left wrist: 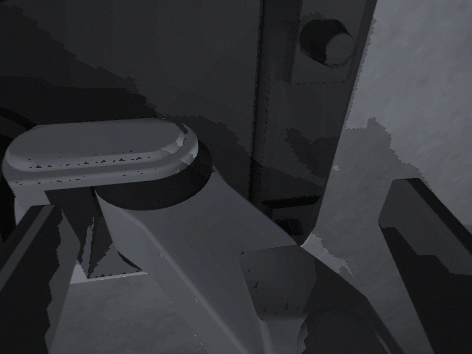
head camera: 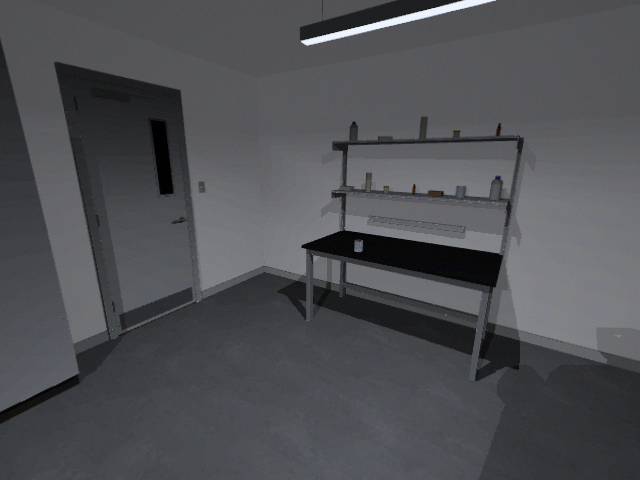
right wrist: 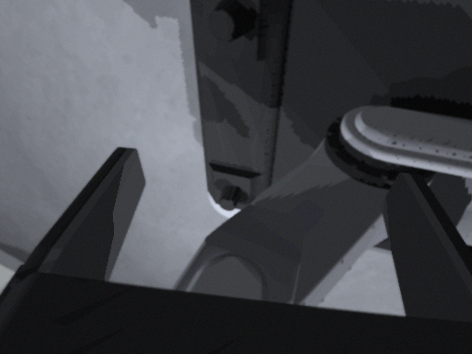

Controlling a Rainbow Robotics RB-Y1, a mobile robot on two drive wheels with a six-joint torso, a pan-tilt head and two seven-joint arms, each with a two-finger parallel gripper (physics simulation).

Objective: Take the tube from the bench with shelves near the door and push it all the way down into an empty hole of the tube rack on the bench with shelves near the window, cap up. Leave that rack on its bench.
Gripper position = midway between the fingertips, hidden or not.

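Door (head camera: 144, 247) visible. Left gripper of mine (left wrist: 229, 212) in sight. My right gripper (right wrist: 263, 177) in sight.
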